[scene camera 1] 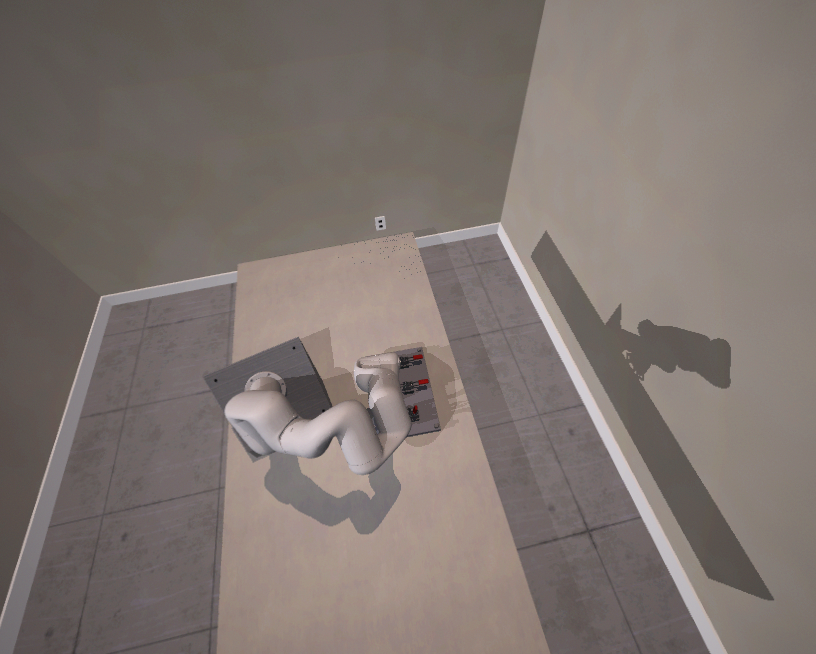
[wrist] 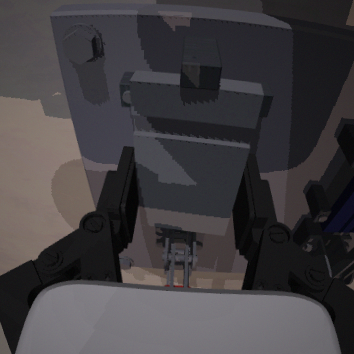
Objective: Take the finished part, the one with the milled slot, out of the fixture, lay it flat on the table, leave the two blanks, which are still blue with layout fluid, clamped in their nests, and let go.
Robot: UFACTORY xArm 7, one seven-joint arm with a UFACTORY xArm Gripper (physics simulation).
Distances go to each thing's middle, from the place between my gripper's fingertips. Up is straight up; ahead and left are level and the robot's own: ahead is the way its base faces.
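My hand is 20 mm above the fixture plate (scene camera 1: 423, 397), 70 mm short of it and 100 mm to the right of it. I see the finished part (wrist: 190, 145) as well, 10 mm above my hand and 10 mm behind it.
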